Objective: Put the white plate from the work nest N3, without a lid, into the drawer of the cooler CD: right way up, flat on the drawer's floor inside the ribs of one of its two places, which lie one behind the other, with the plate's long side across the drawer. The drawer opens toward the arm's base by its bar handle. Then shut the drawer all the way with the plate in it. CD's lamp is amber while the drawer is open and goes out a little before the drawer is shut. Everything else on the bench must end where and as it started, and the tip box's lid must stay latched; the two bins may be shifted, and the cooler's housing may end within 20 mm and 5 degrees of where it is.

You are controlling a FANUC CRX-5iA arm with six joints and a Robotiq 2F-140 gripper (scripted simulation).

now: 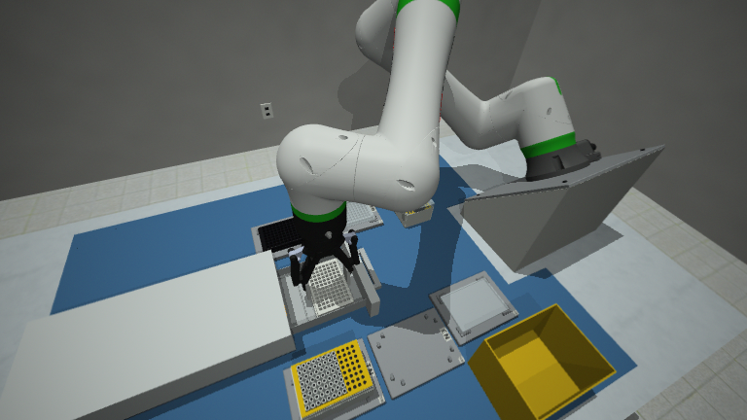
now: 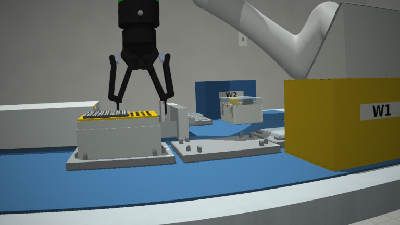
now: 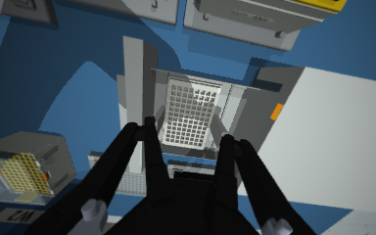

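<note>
The white plate lies 2 cm below my hand. Also, from my hand: yellow tip box 18 cm to the left, 6 cm ahead, 1 cm above; black plate 19 cm to the right, 4 cm ahead, 2 cm below; drawer 3 cm ahead, 2 cm below.
</note>
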